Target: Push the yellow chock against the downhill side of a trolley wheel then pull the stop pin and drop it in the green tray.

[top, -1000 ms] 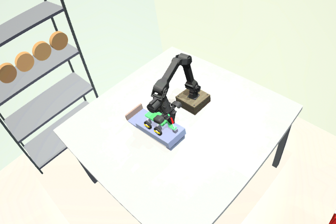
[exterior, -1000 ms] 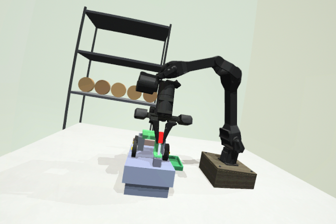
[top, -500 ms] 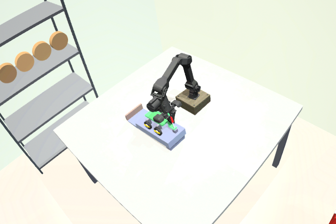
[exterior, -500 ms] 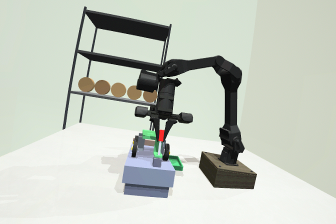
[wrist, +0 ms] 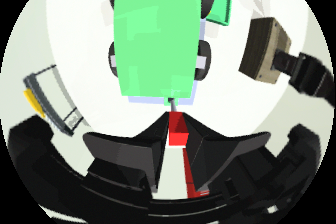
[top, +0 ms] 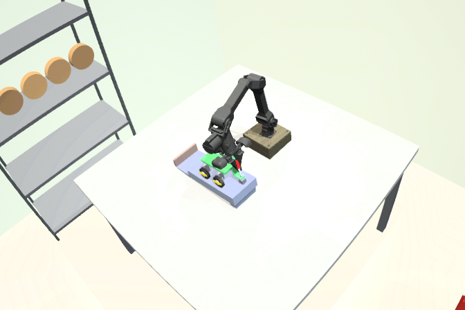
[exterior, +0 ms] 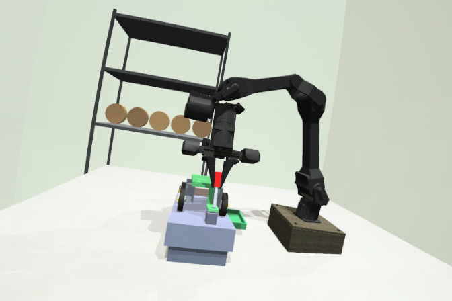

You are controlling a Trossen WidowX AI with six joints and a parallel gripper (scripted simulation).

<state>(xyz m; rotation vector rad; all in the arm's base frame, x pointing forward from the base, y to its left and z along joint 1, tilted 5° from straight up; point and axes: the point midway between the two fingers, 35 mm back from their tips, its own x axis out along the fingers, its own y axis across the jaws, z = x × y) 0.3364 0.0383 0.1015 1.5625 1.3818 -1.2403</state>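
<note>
Right now my gripper tip is 14 cm past the green tray, 18 cm to the left of it and 17 cm above it. From my gripper tip the other things lie so: red-headed stop pin (right at my gripper tip); then trolley (10 cm to the right, 5 cm below); then lavender ramp (11 cm to the right, 12 cm below).
</note>
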